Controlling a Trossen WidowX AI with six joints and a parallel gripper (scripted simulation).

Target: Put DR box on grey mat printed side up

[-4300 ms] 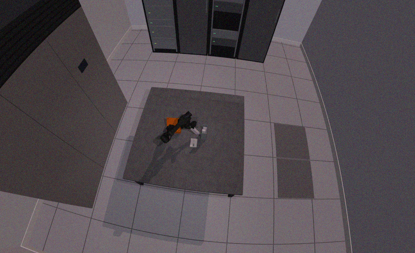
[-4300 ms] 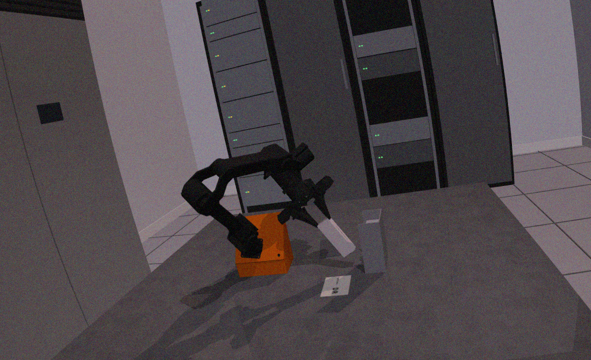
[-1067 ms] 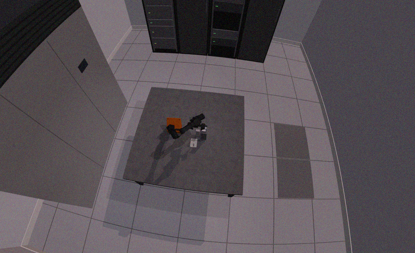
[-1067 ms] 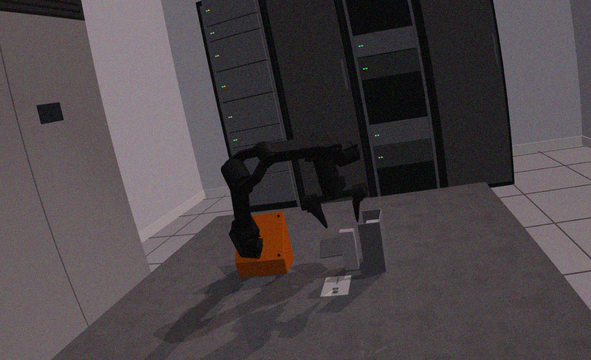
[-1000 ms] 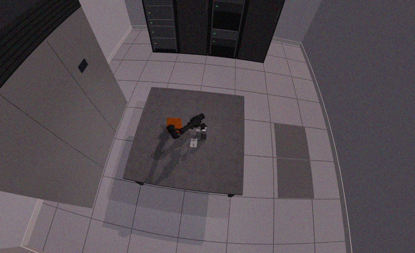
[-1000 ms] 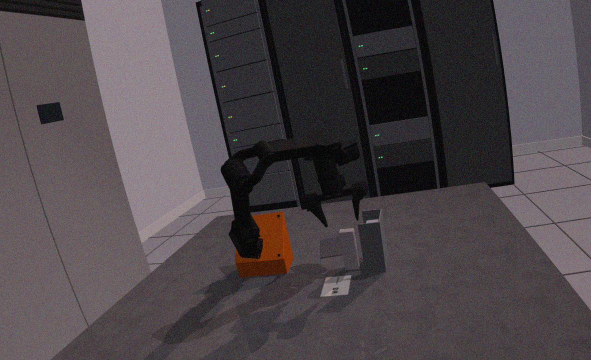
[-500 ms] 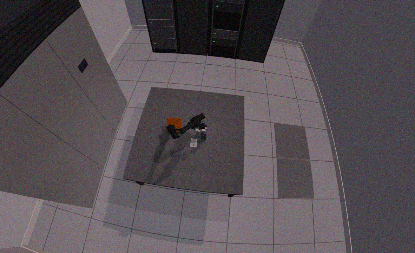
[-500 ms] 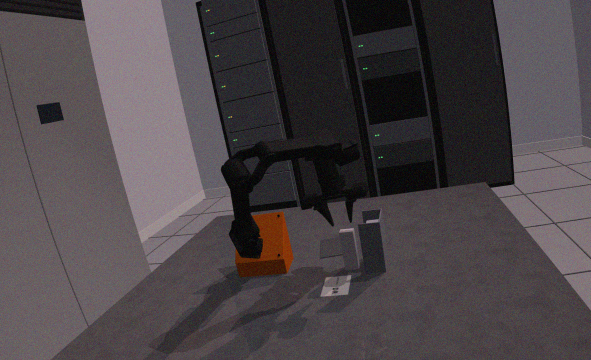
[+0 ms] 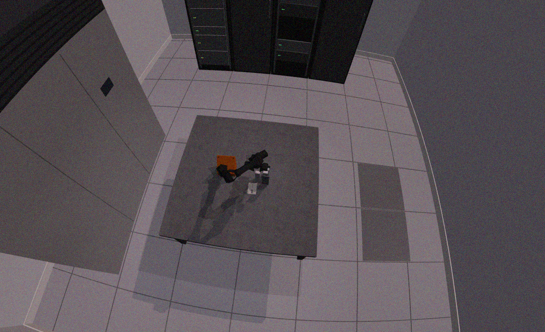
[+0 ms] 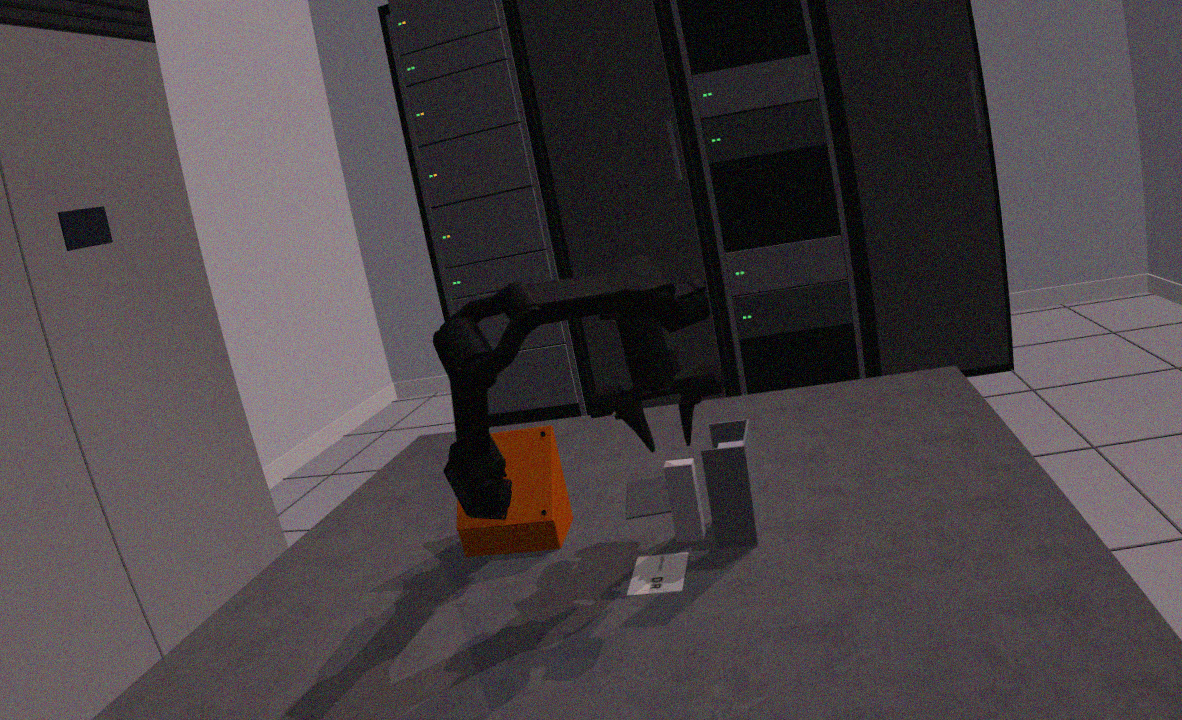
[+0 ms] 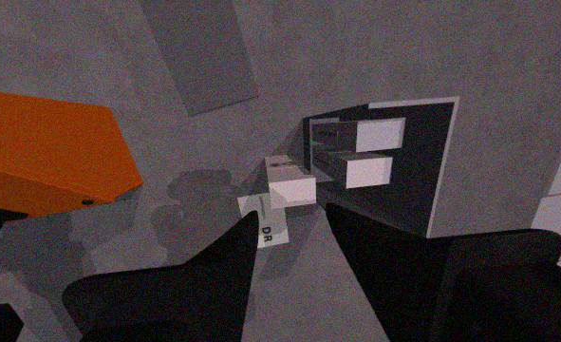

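Right now the white box is 8 cm below my gripper tip, 1 cm to the left of it and 1 cm ahead of it. Round my gripper tip: grey mat: 16 cm to the left, 14 cm below, 8 cm behind.
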